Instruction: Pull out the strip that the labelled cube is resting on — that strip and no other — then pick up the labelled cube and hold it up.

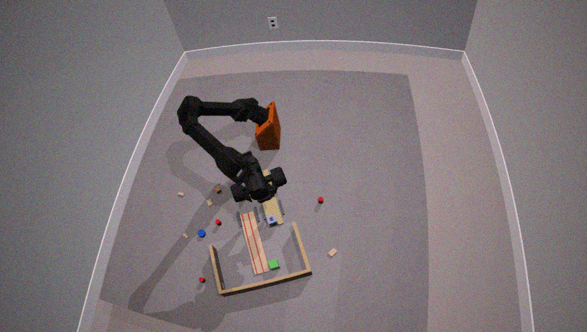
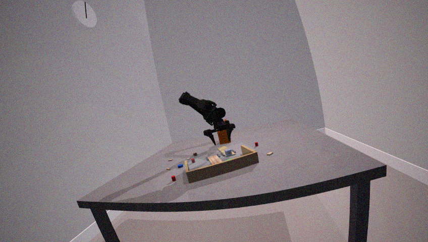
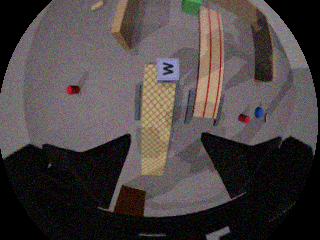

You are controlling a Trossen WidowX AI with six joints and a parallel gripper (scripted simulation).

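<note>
Right now my gripper tip is 80 mm short of the labelled cube, 40 mm above it and 30 mm to the right of it. The rest, counted from my gripper tip: checked tan strip 60 mm below, 30 mm behind; then blue disc 250 mm to the right, 130 mm ahead, 60 mm below.
</note>
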